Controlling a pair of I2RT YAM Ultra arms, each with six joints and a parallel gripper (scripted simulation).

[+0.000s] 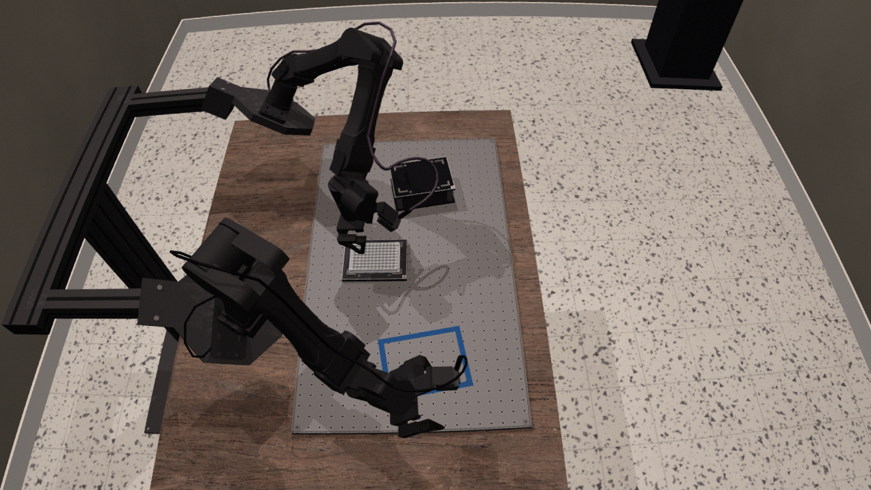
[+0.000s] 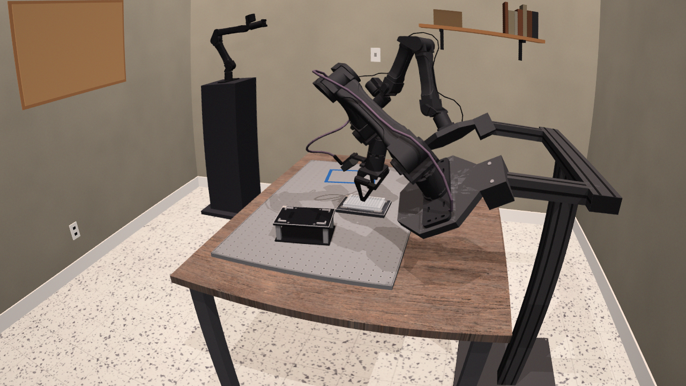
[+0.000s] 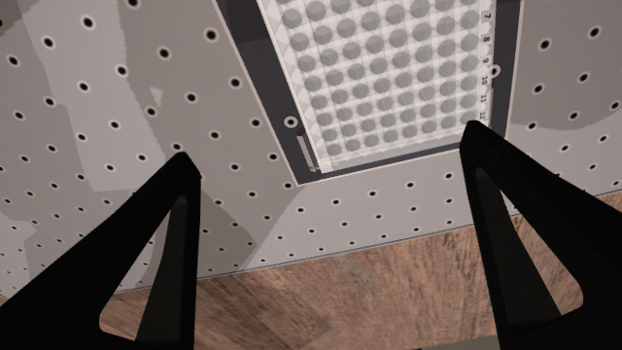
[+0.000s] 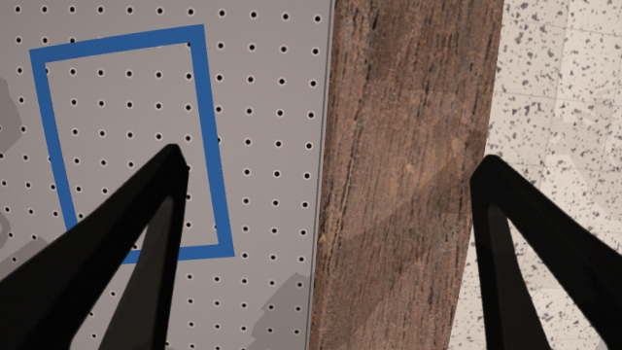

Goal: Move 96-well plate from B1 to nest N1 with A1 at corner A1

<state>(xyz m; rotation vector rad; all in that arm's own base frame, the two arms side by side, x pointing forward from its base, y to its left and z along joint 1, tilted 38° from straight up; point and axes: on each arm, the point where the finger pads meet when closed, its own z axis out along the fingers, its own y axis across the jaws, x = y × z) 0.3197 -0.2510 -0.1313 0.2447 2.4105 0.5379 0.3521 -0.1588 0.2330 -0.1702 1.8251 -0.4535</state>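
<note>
Now: the clear 96-well plate 2 cm ahead of my left hand, 3 cm to the right of it and 5 cm below it. From my left hand the other things lie so: raised black nest: 14 cm ahead, 20 cm to the left, 1 cm below.
</note>
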